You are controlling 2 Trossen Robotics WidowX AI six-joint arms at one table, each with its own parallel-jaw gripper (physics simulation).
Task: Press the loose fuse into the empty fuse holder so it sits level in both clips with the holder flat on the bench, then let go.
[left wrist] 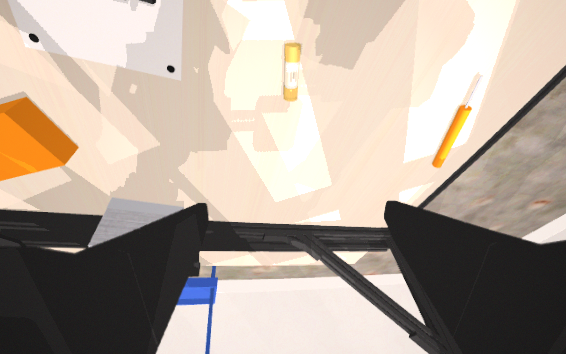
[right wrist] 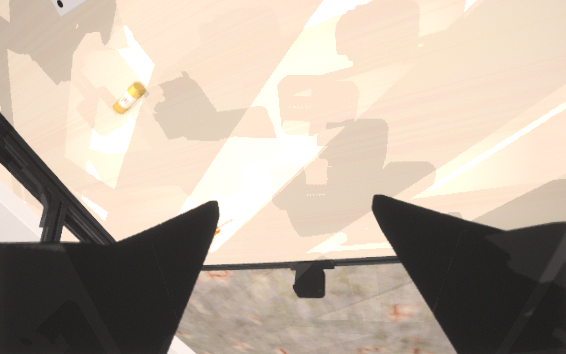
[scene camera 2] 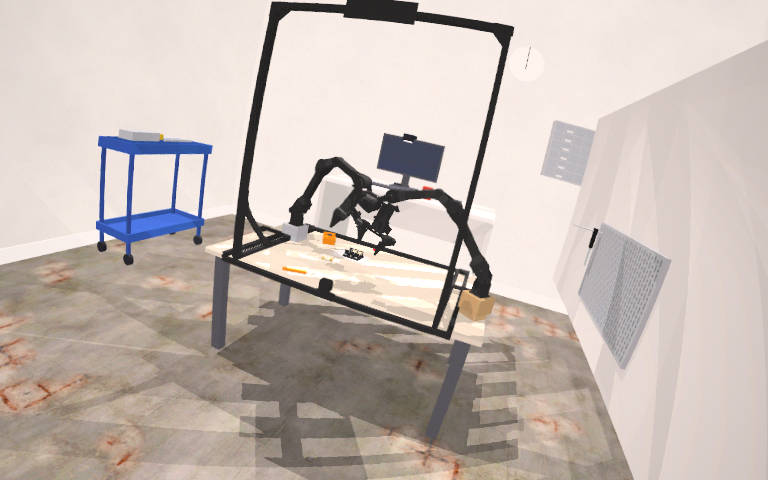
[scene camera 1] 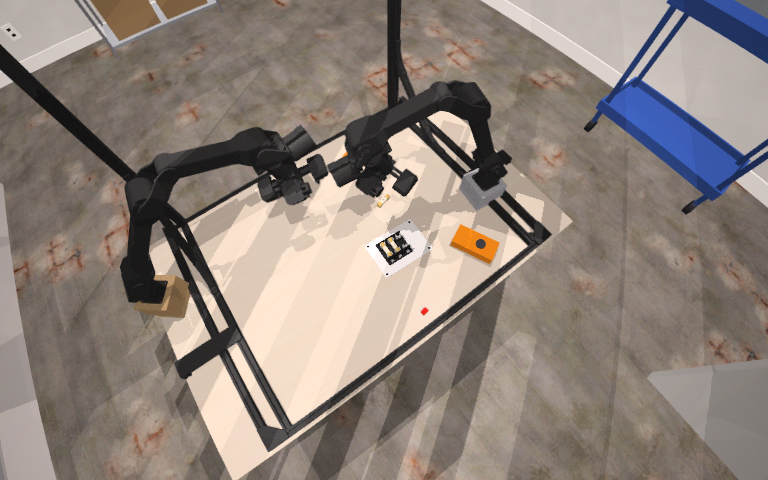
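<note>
The loose fuse, a clear tube with gold caps, lies on the bench. The black fuse holder sits on a white plate; two fuses are in it, and its position at the right in scene camera 1 is empty. My left gripper is open and empty, above the bench close to the loose fuse. My right gripper is open and empty, above the bench, farther left in scene camera 1.
An orange box stands right of the plate in scene camera 1. An orange-handled tool lies near the bench edge. A small red block lies near another edge. A black frame surrounds the work area.
</note>
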